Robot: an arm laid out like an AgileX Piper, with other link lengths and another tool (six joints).
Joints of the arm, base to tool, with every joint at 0 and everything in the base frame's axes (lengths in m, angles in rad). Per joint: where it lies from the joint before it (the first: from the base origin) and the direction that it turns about. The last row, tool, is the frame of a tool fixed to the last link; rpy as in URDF.
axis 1: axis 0 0 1 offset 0 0 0.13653
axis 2: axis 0 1 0 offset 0 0 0
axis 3: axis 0 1 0 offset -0.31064 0 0.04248
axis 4: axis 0.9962 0 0.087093 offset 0.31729 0 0.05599
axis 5: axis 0 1 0 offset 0 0 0
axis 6: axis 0.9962 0 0.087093 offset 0.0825 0 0.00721
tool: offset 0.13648 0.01 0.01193 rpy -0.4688 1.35 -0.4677
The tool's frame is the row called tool.
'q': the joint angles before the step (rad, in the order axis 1, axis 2, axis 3, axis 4, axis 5, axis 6). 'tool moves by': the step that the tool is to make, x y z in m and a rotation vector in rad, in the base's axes. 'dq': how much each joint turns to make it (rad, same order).
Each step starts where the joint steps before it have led.
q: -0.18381, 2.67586, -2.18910, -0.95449, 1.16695, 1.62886
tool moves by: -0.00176, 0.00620, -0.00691, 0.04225, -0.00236, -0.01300
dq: 0.00034, -0.00003, 0.00005, 0.04673, -0.00003, -0.00731
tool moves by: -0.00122, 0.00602, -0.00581, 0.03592, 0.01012, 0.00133
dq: 0.00092, 0.00005, -0.00008, 0.03977, 0.00003, -0.02314
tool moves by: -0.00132, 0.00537, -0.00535, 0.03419, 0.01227, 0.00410
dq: -0.00010, -0.00001, 0.00002, 0.03769, 0.00000, -0.02647
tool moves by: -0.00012, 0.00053, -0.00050, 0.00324, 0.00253, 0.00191
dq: -0.00001, -0.00001, -0.00001, 0.00356, 0.00001, -0.00456
